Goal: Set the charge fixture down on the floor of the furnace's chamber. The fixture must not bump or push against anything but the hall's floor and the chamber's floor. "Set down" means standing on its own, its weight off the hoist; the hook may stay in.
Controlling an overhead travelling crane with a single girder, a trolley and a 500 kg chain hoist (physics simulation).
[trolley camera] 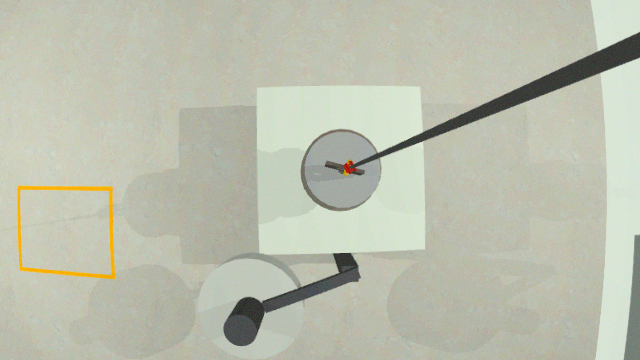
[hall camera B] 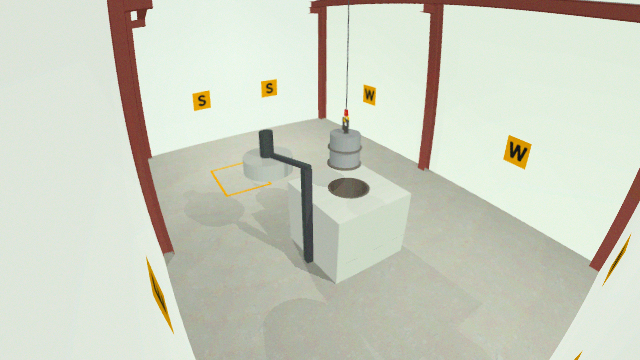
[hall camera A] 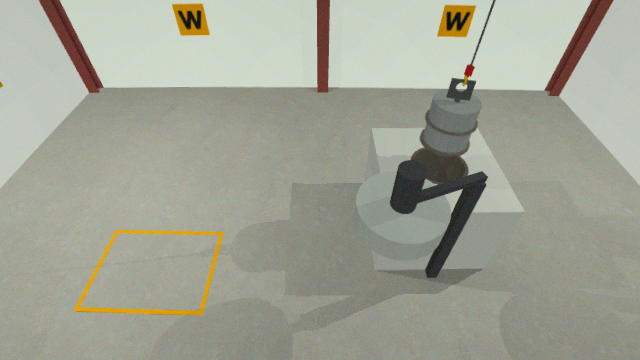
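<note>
The charge fixture (hall camera A: 452, 117) (hall camera B: 345, 156) (trolley camera: 325, 192), a grey cylinder with brown rings, hangs upright from the hook (hall camera A: 466, 80) (hall camera B: 346, 120) (trolley camera: 349, 168), which sits in its dark eye plate. The fixture is above the white furnace (hall camera A: 500, 235) (hall camera B: 372, 240) (trolley camera: 285, 112), clear of its top. The round chamber opening (hall camera A: 440, 172) (hall camera B: 349, 188) shows below it in both hall views. In the trolley view the fixture covers nearly all of the opening, and a thin brown edge shows around it. The chamber's floor is hidden.
The round pale lid (hall camera A: 375, 220) (hall camera B: 252, 170) (trolley camera: 272, 277) is swung aside, with a dark cylinder (hall camera A: 408, 187) (hall camera B: 266, 143) (trolley camera: 242, 327) on it. A dark arm and post (hall camera A: 457, 225) (hall camera B: 307, 215) (trolley camera: 320, 287) stand beside the furnace. A yellow square outline (hall camera A: 170, 233) (hall camera B: 219, 183) (trolley camera: 65, 188) marks the floor.
</note>
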